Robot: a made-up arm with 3 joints. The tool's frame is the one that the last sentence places. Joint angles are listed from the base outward.
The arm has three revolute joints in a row. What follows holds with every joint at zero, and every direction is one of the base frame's.
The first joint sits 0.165 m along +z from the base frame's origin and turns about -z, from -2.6 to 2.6 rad.
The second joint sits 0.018 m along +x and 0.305 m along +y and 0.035 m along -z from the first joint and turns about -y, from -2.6 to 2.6 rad.
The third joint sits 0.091 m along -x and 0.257 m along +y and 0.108 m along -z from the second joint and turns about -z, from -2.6 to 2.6 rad.
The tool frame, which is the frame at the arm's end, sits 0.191 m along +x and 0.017 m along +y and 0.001 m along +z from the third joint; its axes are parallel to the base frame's.
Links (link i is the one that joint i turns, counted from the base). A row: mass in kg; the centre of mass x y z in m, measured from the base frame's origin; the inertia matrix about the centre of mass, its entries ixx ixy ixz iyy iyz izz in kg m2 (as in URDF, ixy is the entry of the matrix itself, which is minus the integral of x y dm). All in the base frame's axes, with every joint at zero. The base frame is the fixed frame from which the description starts. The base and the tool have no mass.
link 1: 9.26; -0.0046 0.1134 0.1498; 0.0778 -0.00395 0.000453 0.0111 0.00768 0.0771
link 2: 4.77; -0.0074 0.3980 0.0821; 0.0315 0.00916 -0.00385 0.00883 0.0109 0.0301
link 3: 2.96; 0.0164 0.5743 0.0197; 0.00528 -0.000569 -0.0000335 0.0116 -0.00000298 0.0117
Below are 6 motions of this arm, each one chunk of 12 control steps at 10 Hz.
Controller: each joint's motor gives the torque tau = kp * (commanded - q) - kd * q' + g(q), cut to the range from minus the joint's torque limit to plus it. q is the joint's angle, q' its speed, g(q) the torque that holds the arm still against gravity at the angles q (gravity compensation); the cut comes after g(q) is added. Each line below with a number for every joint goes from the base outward.
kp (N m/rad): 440 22 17
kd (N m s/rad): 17 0.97 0.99
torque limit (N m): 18 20 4.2
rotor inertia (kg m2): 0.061 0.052 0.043
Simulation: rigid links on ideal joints. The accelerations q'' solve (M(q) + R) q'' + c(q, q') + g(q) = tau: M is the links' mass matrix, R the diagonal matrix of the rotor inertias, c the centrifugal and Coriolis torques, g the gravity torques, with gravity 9.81 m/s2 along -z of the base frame. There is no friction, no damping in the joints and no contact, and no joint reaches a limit. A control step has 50 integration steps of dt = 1/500 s. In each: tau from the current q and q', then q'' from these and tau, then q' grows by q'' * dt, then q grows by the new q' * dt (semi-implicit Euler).
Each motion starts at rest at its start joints. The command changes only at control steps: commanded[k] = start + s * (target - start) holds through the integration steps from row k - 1 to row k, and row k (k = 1, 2, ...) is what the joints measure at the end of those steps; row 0 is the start. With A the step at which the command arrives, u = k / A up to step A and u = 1 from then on. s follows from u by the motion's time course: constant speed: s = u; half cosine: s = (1 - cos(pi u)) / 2; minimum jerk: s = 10 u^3 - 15 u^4 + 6 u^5; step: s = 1 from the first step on.
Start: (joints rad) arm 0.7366 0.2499 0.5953
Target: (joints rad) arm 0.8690 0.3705 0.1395
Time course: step
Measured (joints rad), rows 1 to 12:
1: 0.7837 0.2386 0.3749
2: 0.8772 0.3303 0.0825
3: 0.9006 0.5125 0.0687
4: 0.8875 0.4883 0.1467
5: 0.8666 0.3601 0.1615
6: 0.8552 0.2986 0.1409
7: 0.8606 0.3252 0.1313
8: 0.8714 0.3795 0.1363
9: 0.8756 0.4040 0.1420
10: 0.8723 0.3892 0.1421
11: 0.8674 0.3639 0.1395
12: 0.8659 0.3547 0.1382

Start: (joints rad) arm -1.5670 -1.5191 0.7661
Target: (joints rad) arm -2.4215 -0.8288 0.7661
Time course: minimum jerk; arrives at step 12
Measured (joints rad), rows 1 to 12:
1: -1.5703 -1.5181 0.7657
2: -1.5924 -1.5087 0.7642
3: -1.6497 -1.4717 0.7624
4: -1.7426 -1.3933 0.7603
5: -1.8646 -1.2840 0.7561
6: -2.0035 -1.1655 0.7530
7: -2.1436 -1.0567 0.7551
8: -2.2663 -0.9683 0.7632
9: -2.3549 -0.9039 0.7733
10: -2.4057 -0.8604 0.7779
11: -2.4264 -0.8364 0.7754
12: -2.4255 -0.8307 0.7708

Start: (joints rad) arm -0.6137 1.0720 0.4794
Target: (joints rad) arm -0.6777 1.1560 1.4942
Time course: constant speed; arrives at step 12
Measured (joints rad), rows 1 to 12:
1: -0.6183 1.0836 0.5344
2: -0.6248 1.0924 0.6339
3: -0.6303 1.0935 0.7303
4: -0.6358 1.0976 0.8145
5: -0.6412 1.1063 0.8958
6: -0.6462 1.1155 0.9791
7: -0.6513 1.1229 1.0640
8: -0.6568 1.1290 1.1491
9: -0.6623 1.1350 1.2339
10: -0.6677 1.1418 1.3185
11: -0.6729 1.1491 1.4029
12: -0.6782 1.1564 1.4873

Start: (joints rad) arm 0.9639 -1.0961 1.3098
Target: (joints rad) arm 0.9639 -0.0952 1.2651
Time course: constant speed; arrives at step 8
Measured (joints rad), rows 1 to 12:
1: 0.9638 -1.0189 1.3202
2: 0.9617 -0.8588 1.3155
3: 0.9613 -0.6979 1.2951
4: 0.9642 -0.5722 1.2806
5: 0.9647 -0.4597 1.2773
6: 0.9628 -0.3415 1.2781
7: 0.9623 -0.2173 1.2756
8: 0.9632 -0.0895 1.2685
9: 0.9701 -0.0443 1.2525
10: 0.9694 -0.0663 1.2460
11: 0.9631 -0.0986 1.2601
12: 0.9604 -0.1145 1.2749

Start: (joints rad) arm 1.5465 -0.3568 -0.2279
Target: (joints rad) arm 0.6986 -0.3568 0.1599
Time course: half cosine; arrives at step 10
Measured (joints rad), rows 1 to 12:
1: 1.5307 -0.3377 -0.2172
2: 1.4768 -0.3035 -0.1865
3: 1.3839 -0.2979 -0.1464
4: 1.2582 -0.3205 -0.1047
5: 1.1143 -0.3528 -0.0588
6: 0.9710 -0.3798 -0.0041
7: 0.8464 -0.3973 0.0558
8: 0.7552 -0.4060 0.1109
9: 0.7016 -0.4022 0.1501
10: 0.6856 -0.3950 0.1660
11: 0.6942 -0.3775 0.1641
12: 0.7024 -0.3457 0.1591

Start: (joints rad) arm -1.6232 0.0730 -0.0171
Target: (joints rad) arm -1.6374 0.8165 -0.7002
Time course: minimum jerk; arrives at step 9
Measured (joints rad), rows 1 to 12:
1: -1.6237 0.0791 -0.0222
2: -1.6263 0.1174 -0.0554
3: -1.6297 0.2114 -0.1392
4: -1.6315 0.3589 -0.2693
5: -1.6316 0.5307 -0.4171
6: -1.6317 0.6851 -0.5499
7: -1.6329 0.7886 -0.6458
8: -1.6346 0.8305 -0.6953
9: -1.6363 0.8265 -0.7056
10: -1.6381 0.8127 -0.7021
11: -1.6388 0.8092 -0.7014
12: -1.6380 0.8135 -0.7018

